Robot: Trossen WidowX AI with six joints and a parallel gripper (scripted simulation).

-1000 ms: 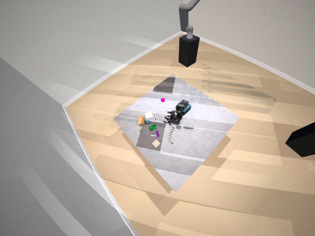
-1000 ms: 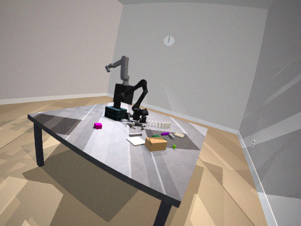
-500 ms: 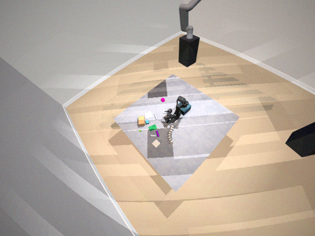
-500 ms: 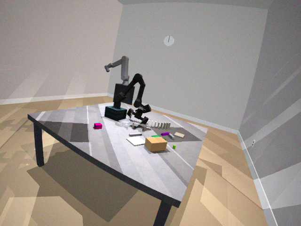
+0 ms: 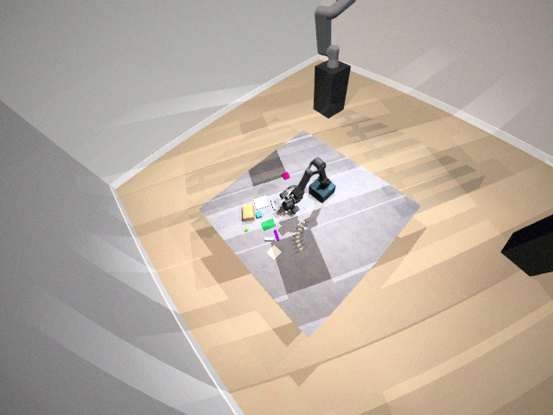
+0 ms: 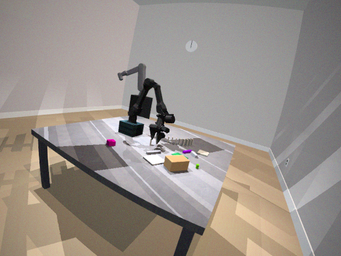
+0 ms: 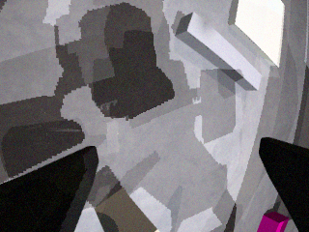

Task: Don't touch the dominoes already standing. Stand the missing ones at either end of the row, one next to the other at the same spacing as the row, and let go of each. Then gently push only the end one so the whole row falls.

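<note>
Right now my gripper tip is 60 mm short of the grey bar, 80 mm to the left of it and 40 mm above it. Round my gripper tip: green card 200 mm ahead, 40 mm to the left, 40 mm below; teal cube 210 mm ahead, 70 mm to the right, 30 mm below; white flat tile 130 mm ahead, 160 mm to the right, 40 mm below.
</note>
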